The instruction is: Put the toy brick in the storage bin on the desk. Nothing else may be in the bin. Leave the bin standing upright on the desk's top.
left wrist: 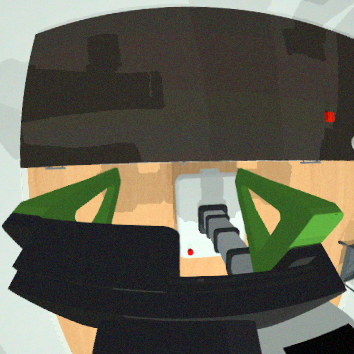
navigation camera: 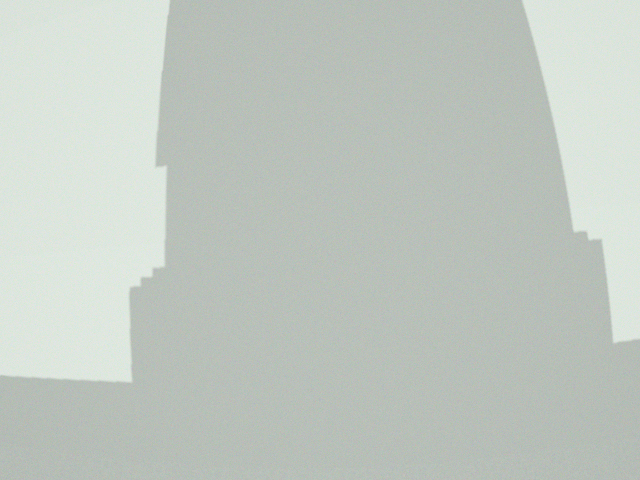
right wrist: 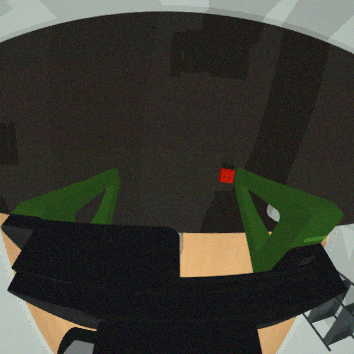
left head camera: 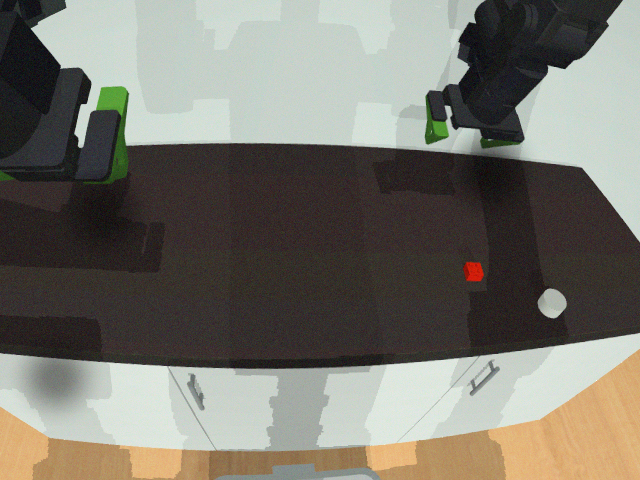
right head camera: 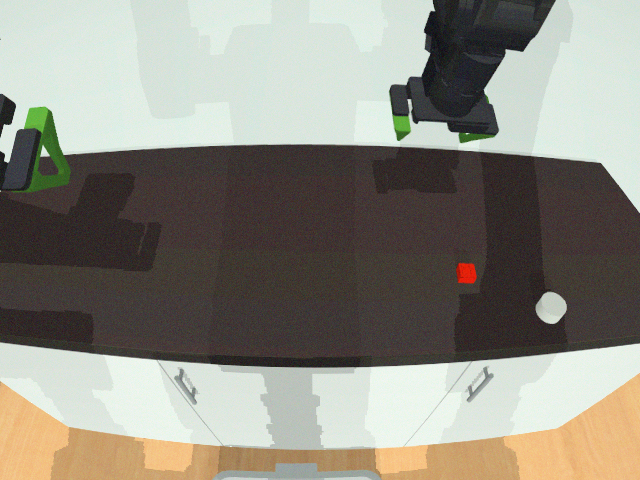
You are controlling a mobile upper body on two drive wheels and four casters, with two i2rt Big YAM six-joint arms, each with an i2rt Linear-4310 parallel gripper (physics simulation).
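Frame: origin at the left arm's base, x down, y ahead, z right, level; metres.
Seen in the pictures: left gripper, fingertip midpoint: (left wrist: 177, 173) (left head camera: 74, 169) (right head camera: 29, 178); right gripper, fingertip midpoint: (right wrist: 176, 174) (left head camera: 454, 142) (right head camera: 429, 138).
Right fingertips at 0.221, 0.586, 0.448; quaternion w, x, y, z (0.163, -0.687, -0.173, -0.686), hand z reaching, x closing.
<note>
Offsets run from my right fingertips to a thing's top centre, as dx, dy, dz. Level surfaces: height alone.
The toy brick @(+0.255, -0.039, +0.123) (left head camera: 474, 271) (right head camera: 466, 273) (left wrist: 329, 117) (right wrist: 227, 175) is small and red and lies on the dark desk top @(dx +0.278) (left head camera: 289, 217) (right head camera: 289, 217) (left wrist: 225, 115) (right wrist: 100, 100), right of the middle in both head views. A storage bin does not show in any view. My right gripper (left head camera: 467, 140) (right head camera: 438, 137) (right wrist: 176, 174) is open and empty, above the desk's far edge in the head views; in its wrist view the brick appears beside the right-hand fingertip. My left gripper (left head camera: 57, 179) (left wrist: 177, 173) is open and empty, high at the left, partly cut off in the right head view.
A white cylinder @(+0.252, -0.134, +0.280) (left head camera: 552, 303) (right head camera: 551, 307) (left wrist: 352, 143) stands on the desk, to the right of the brick and nearer the front edge. White cabinet doors with handles (left head camera: 484, 378) (right head camera: 479, 384) are below that edge. The navigation camera shows a pale surface with a large grey shadow.
</note>
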